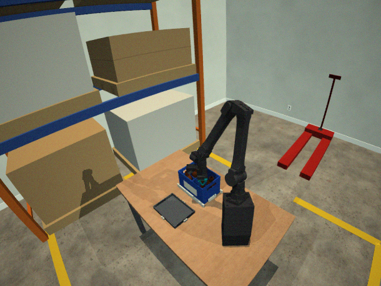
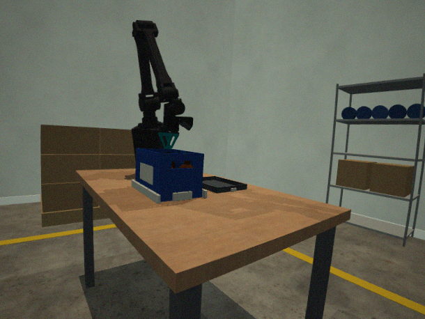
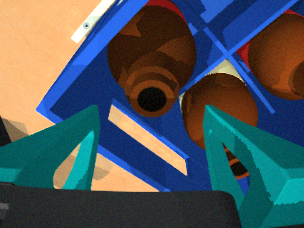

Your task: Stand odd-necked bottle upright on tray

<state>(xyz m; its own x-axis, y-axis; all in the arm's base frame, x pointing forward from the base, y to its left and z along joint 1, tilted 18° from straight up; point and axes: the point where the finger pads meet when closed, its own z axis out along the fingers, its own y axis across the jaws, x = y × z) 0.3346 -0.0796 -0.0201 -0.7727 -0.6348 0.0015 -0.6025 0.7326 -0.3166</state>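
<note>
Now: hand 80 mm short of the crate, 50 mm to the left of it and 100 mm above it. Also, from my hand: bottle 180 mm ahead, 20 mm to the right, 100 mm below; then dark tray 90 mm ahead, 230 mm to the left, 170 mm below.
</note>
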